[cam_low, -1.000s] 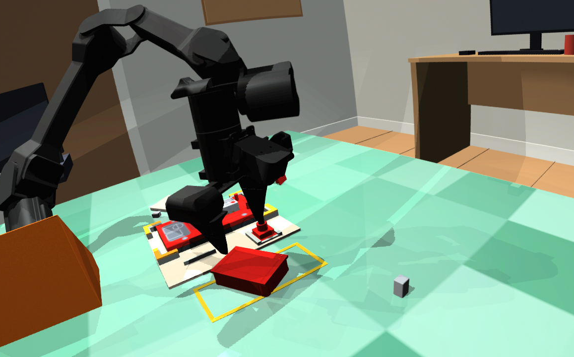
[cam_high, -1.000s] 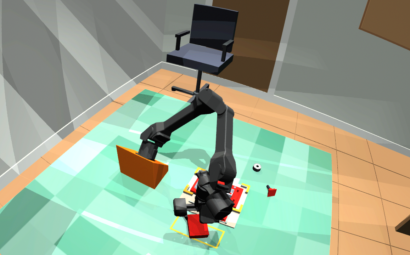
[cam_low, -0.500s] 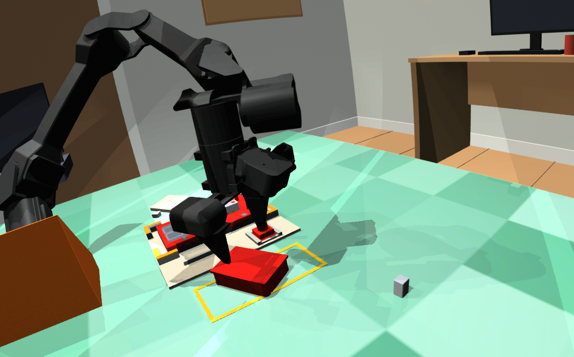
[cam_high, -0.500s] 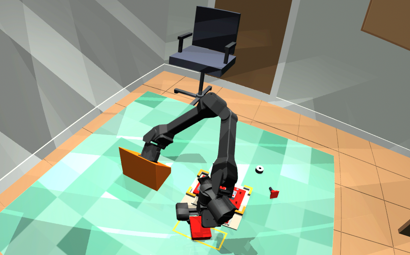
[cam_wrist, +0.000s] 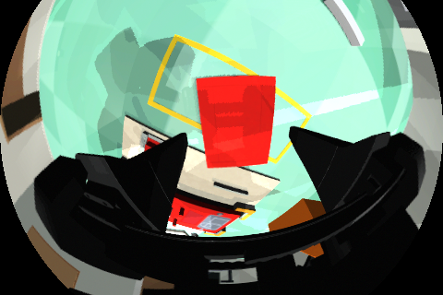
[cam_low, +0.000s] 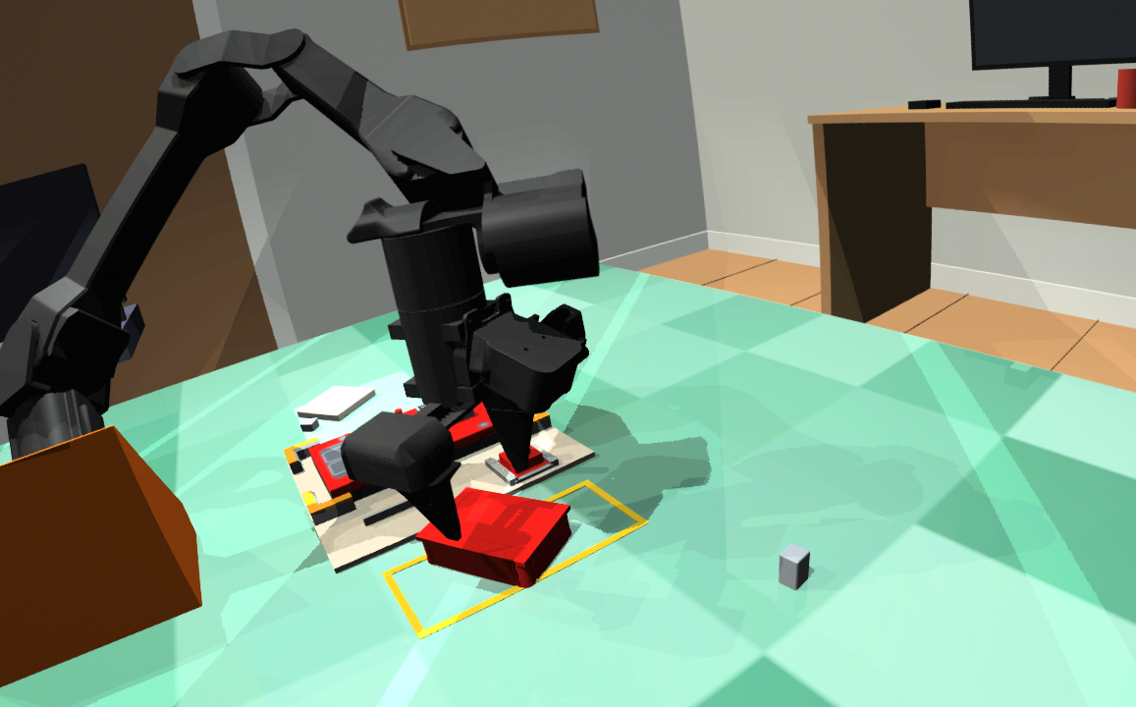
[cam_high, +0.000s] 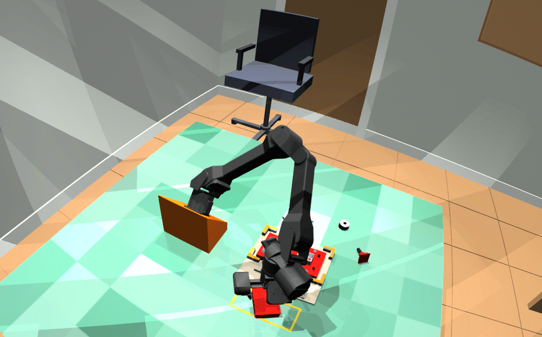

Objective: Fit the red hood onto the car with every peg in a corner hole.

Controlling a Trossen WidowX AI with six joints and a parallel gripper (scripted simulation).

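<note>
My gripper tip is now 30 mm above the red hood. From my gripper tip the other things lie so: thin white bar 210 mm to the right, 40 mm behind, 30 mm below; white plate 390 mm to the left, 80 mm behind, 40 mm below; grey engine block 210 mm to the left, 20 mm below, 20 mm ahead.
</note>
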